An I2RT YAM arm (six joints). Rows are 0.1 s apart.
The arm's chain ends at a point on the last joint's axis. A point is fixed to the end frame.
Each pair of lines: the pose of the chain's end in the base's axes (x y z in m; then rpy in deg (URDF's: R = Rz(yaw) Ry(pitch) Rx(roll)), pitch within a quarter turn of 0, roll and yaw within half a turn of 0), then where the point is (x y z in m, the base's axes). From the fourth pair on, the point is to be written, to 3 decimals.
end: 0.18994 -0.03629 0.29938 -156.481 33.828 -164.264
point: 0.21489 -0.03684 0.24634
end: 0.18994 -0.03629 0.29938 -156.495 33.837 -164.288
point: 0.21490 -0.03683 0.24634
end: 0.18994 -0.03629 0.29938 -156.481 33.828 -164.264
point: 0.21489 -0.03684 0.24634
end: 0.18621 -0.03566 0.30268 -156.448 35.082 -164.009
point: 0.212 -0.036 0.250
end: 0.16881 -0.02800 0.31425 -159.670 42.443 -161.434
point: 0.200 -0.022 0.265
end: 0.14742 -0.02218 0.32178 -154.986 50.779 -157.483
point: 0.186 -0.016 0.278
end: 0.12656 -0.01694 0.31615 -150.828 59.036 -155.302
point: 0.171 -0.011 0.279
